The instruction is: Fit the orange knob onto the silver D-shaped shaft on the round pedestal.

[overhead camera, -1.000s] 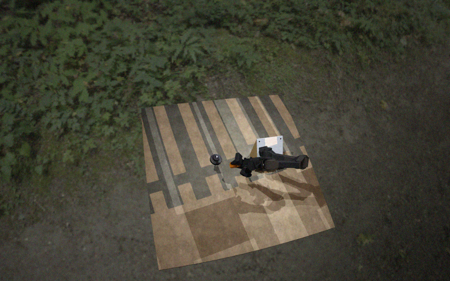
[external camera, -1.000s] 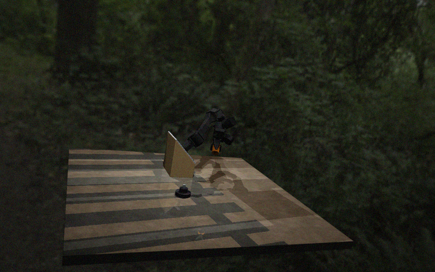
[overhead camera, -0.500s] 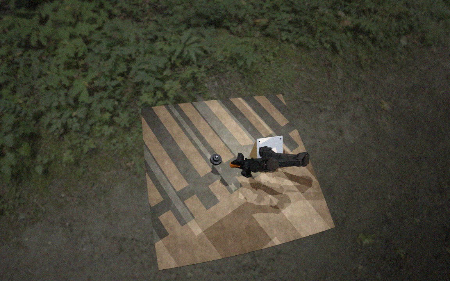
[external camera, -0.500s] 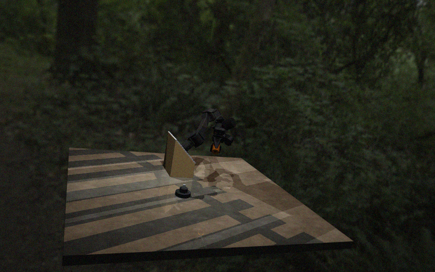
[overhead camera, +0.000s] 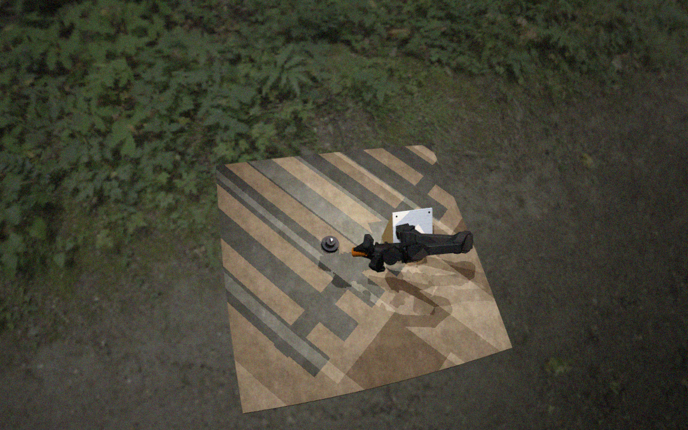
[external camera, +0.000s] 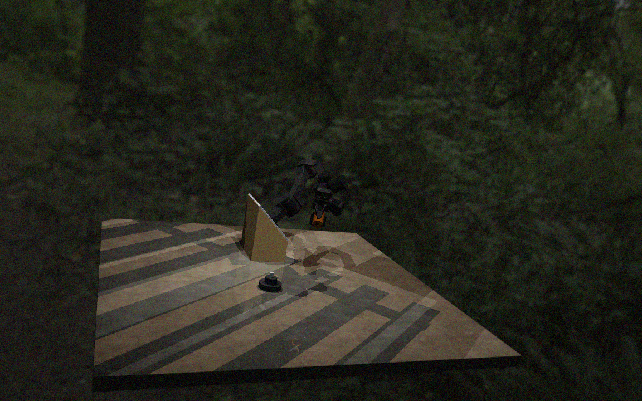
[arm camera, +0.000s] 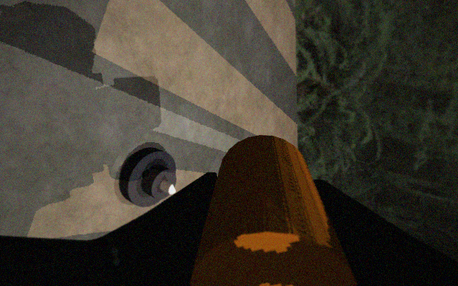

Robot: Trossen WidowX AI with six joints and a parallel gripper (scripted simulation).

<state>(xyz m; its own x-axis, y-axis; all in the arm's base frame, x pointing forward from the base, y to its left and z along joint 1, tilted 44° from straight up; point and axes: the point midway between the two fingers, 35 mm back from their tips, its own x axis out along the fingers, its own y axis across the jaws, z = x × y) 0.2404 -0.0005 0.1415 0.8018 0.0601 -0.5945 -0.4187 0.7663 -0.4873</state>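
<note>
Now: gripper tip 30 mm past the orange knob, 20 mm below it and 10 mm to the right of it. From my gripper tip the other things lie so: round dark pedestal: 210 mm below, 170 mm to the right, 40 mm ahead.
</note>
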